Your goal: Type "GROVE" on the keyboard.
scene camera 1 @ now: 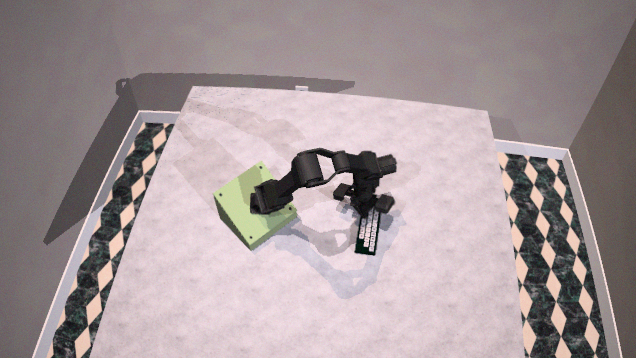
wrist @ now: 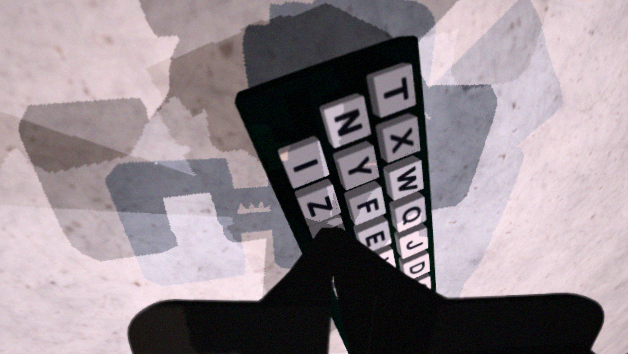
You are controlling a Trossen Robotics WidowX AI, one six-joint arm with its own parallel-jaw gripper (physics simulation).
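Places are measured from the arm's base along level axes (x left, y back, z up), in centimetres.
Pixels of known places: gripper, between the fingertips: (scene camera 1: pixel 364 218) (wrist: pixel 330 237); arm's base, origin of its link: (scene camera 1: pixel 260 203).
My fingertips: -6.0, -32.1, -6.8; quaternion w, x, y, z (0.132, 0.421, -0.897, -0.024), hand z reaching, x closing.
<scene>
Ahead of a thing's pixels: the offset from my fingertips to its top centre, as dx, dy, dz. Level surfaces: height alone.
A dark green keyboard @(-3.4, -0.7, +0.4) (scene camera 1: pixel 358 247) (wrist: pixel 280 120) with white lettered keys lies on the table, partly under the gripper in both views. In the wrist view it shows the T key @(+3.6, -5.2, +0.3) (wrist: pixel 395 90), X key @(+1.9, -4.6, +0.3) (wrist: pixel 401 139), W key @(+0.2, -3.9, +0.3) (wrist: pixel 406 178), N key @(+3.8, -3.3, +0.3) (wrist: pixel 346 121), Y key @(+2.1, -2.7, +0.3) (wrist: pixel 358 166), F key @(+0.4, -2.1, +0.3) (wrist: pixel 369 205), E key @(-1.3, -1.4, +0.3) (wrist: pixel 375 237), I key @(+3.6, -1.3, +0.3) (wrist: pixel 306 163) and Z key @(+1.9, -0.7, +0.3) (wrist: pixel 318 204). My gripper (scene camera 1: pixel 363 214) (wrist: pixel 330 237) is shut and empty. Its tips are over the key beyond Z, whose letter is hidden. The frames do not show whether they touch it.
A light green sloped block (scene camera 1: pixel 232 200) carries the arm's base, left of the keyboard on the pale table @(dz -1.4) (scene camera 1: pixel 300 315). The arm (scene camera 1: pixel 307 169) arches from the block to above the keyboard. Shadows of the arm fall across the table. Patterned floor lies beyond both side edges.
</scene>
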